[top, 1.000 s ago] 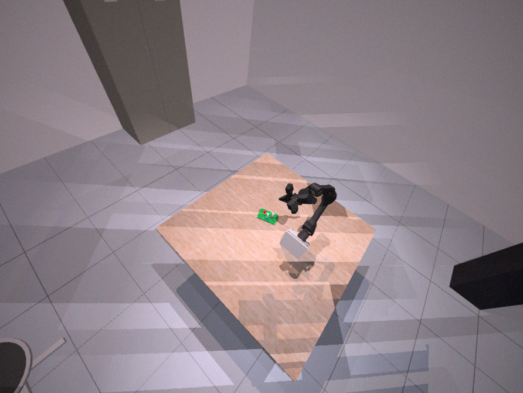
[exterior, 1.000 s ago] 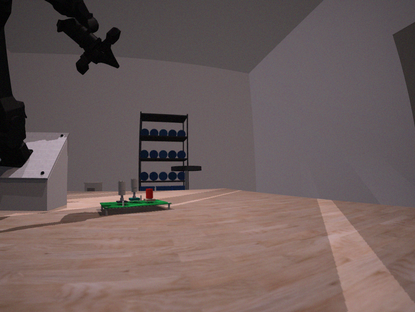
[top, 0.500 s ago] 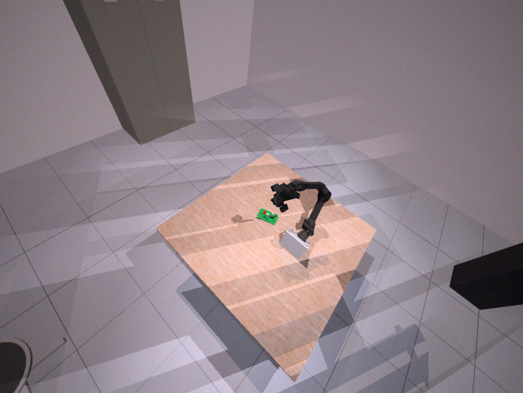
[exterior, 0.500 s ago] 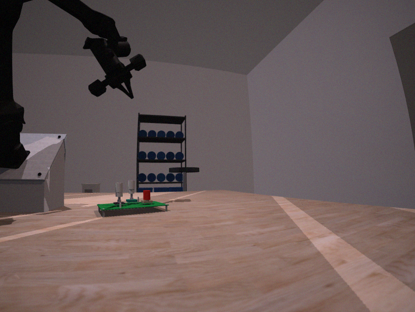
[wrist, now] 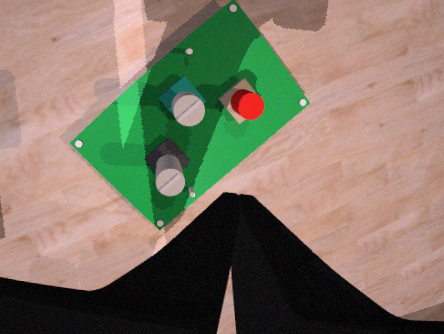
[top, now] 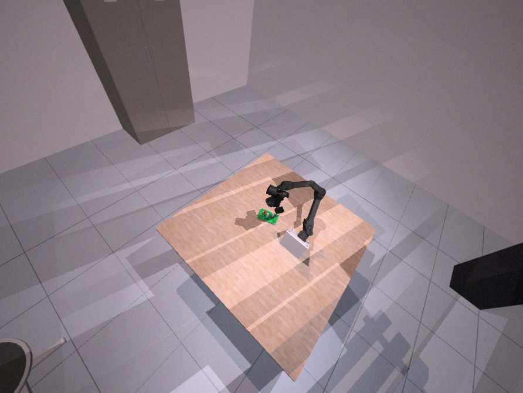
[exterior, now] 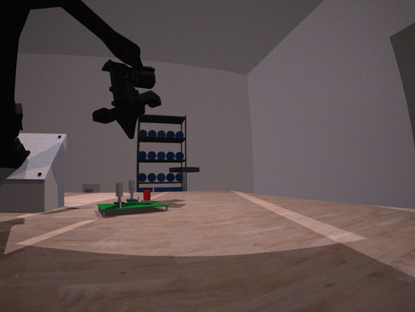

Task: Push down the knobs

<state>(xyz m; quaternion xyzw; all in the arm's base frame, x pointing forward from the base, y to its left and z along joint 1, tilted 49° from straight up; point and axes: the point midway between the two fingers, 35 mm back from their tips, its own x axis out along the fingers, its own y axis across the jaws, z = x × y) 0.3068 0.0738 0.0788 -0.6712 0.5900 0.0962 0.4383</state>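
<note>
The knob is 20 mm behind my gripper tip, 30 mm to the right of it and 130 mm below it.
</note>
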